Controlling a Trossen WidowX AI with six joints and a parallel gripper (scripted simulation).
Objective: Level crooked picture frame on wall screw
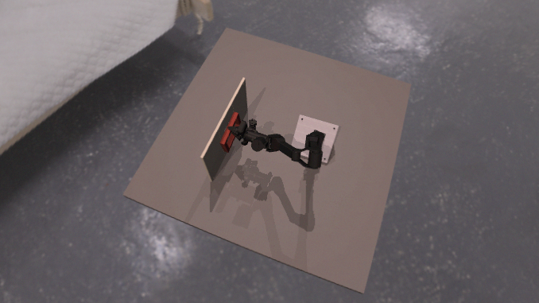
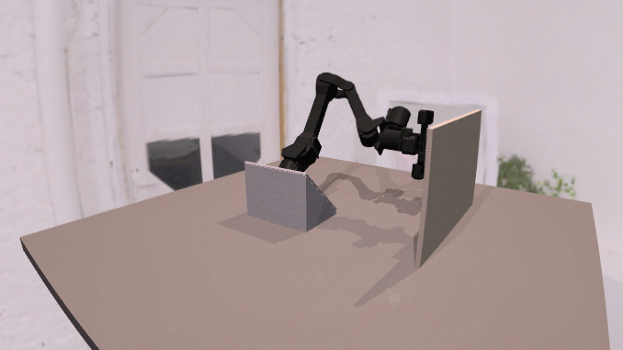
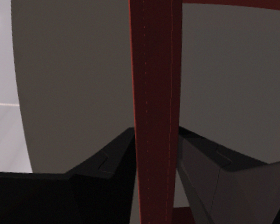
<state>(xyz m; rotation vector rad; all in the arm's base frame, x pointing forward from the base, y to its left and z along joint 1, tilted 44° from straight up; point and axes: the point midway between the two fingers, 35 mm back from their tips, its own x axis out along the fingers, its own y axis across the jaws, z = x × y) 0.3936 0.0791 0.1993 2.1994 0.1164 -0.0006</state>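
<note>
My gripper tip is now 50 mm above the red picture frame and 10 mm to the left of it. From my gripper tip the other things lie so: wall panel: 70 mm below, 20 mm to the right, 10 mm ahead.
</note>
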